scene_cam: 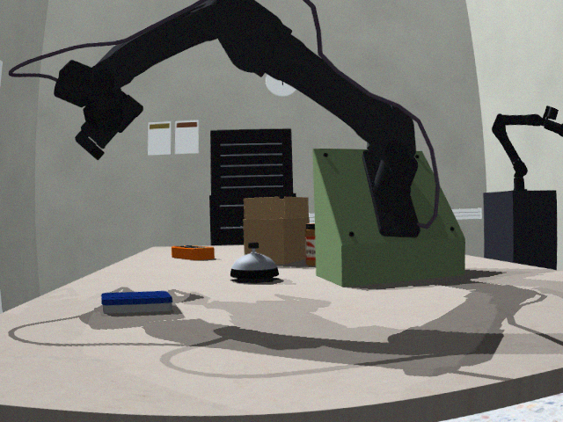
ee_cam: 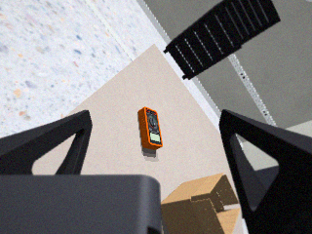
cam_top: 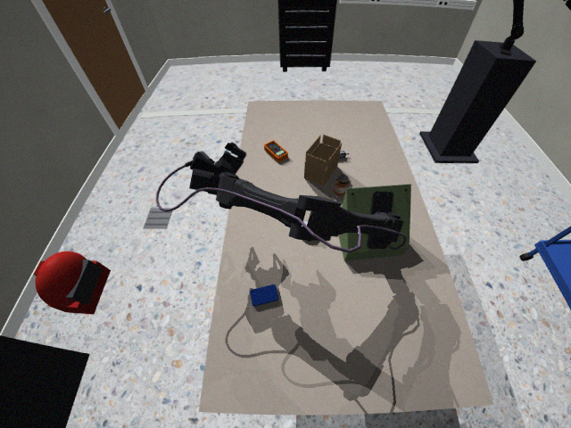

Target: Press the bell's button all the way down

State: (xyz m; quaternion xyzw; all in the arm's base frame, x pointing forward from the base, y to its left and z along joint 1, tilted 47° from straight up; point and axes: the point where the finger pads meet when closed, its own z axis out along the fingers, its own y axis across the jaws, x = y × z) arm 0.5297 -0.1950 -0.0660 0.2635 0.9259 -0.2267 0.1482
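My hand is 29 cm past the bell button, 23 cm above it and 14 cm to the right of it. Also, from my hand: cardboard box (37 cm behind, 22 cm below, 20 cm to the right); then bell (29 cm behind, 25 cm below, 14 cm to the left); then blue block (39 cm to the left, 27 cm below, 12 cm behind).
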